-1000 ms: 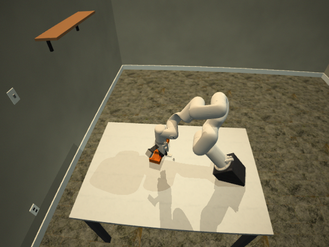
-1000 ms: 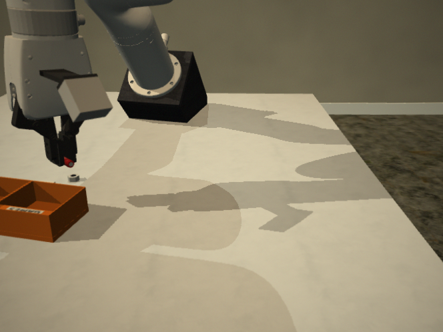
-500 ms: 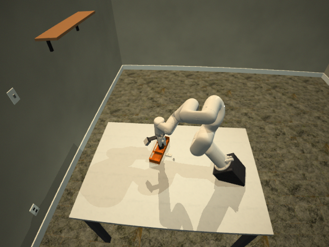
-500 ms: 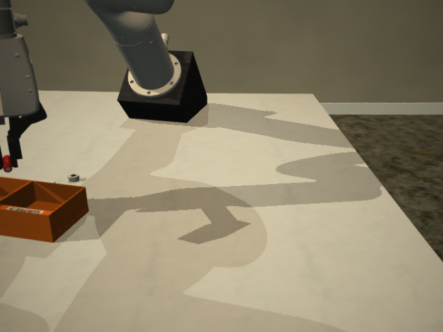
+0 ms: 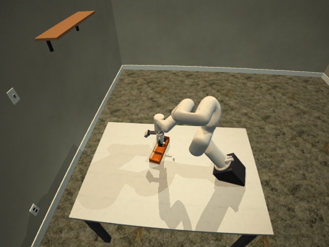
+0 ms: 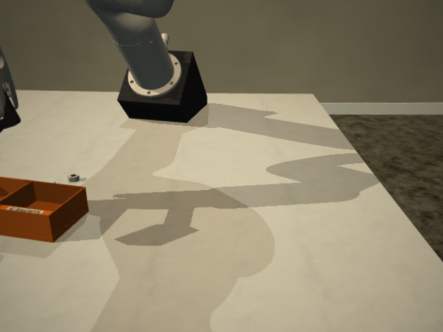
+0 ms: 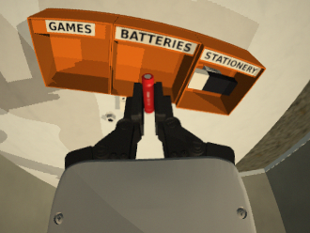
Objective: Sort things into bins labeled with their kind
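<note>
The red battery lies 20 mm below my hand. Also, from my hand: black thing: 80 mm to the right, 60 mm below; then white domino: 70 mm behind, 20 mm to the left, 80 mm below; then grey ribbed block: 80 mm to the right, 70 mm below.
</note>
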